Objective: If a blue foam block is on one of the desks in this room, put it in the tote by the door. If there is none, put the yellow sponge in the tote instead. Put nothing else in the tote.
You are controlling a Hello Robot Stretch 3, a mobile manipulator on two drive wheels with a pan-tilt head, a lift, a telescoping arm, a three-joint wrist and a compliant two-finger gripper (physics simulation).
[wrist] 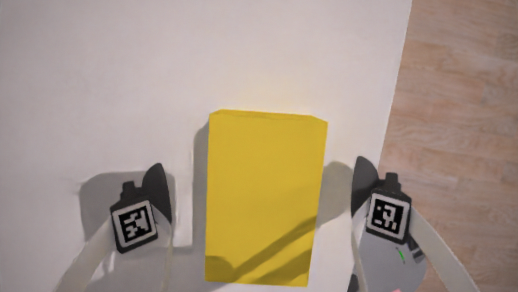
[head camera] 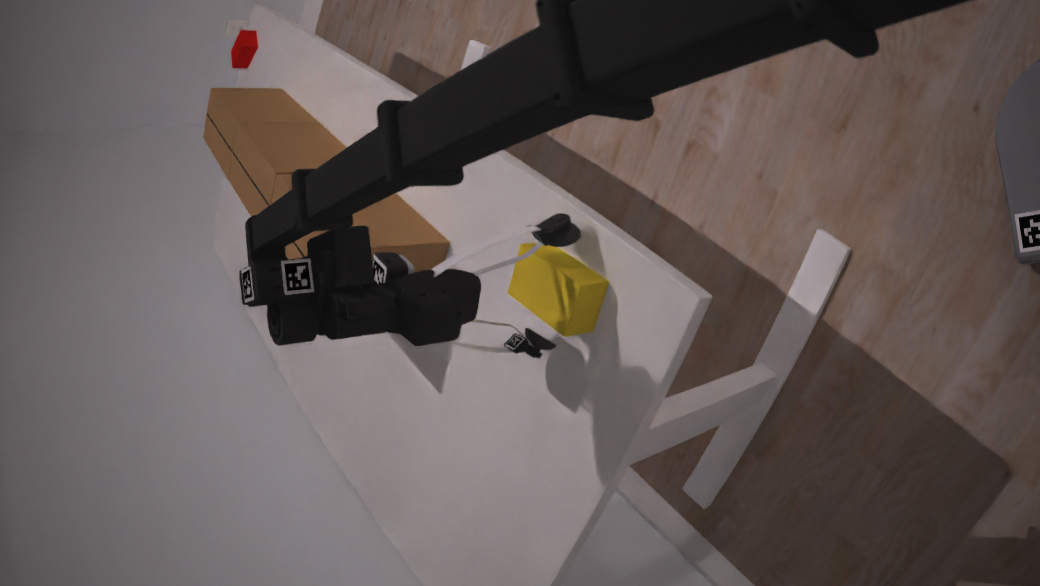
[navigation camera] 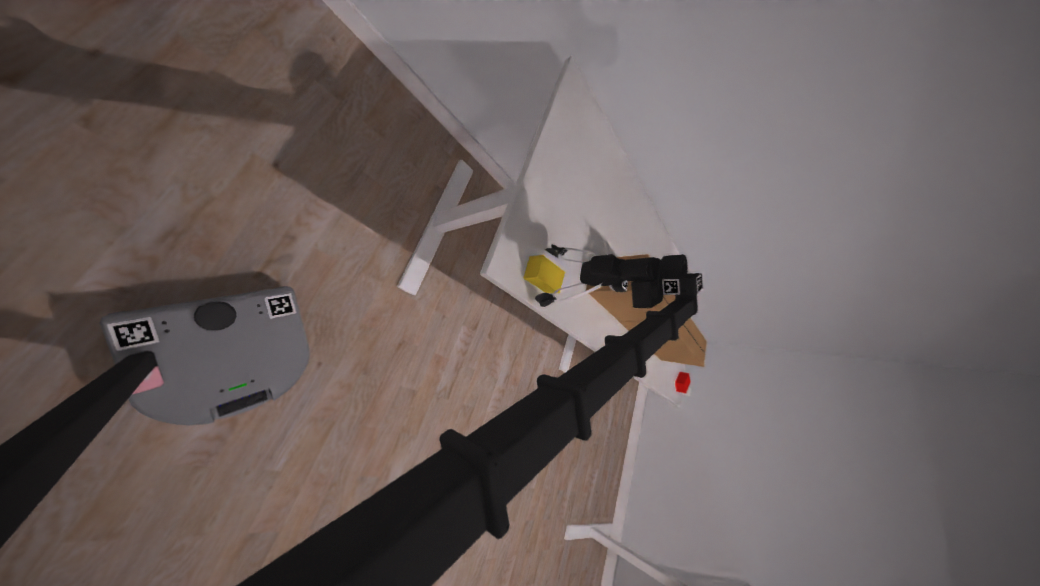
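Note:
The yellow sponge lies on the white desk, near one end. My gripper is open, with one fingertip on each side of the sponge. In the wrist view there is a gap between each fingertip and the sponge, wider on the left. The fingers cast shadows on the desk, and how high they are above it is hard to tell. No blue foam block and no tote show in these views.
A brown cardboard box lies on the desk behind the gripper, partly hidden by the arm. A red block is at the desk's far end. The wall runs along the desk's back edge. My grey base stands on the wood floor.

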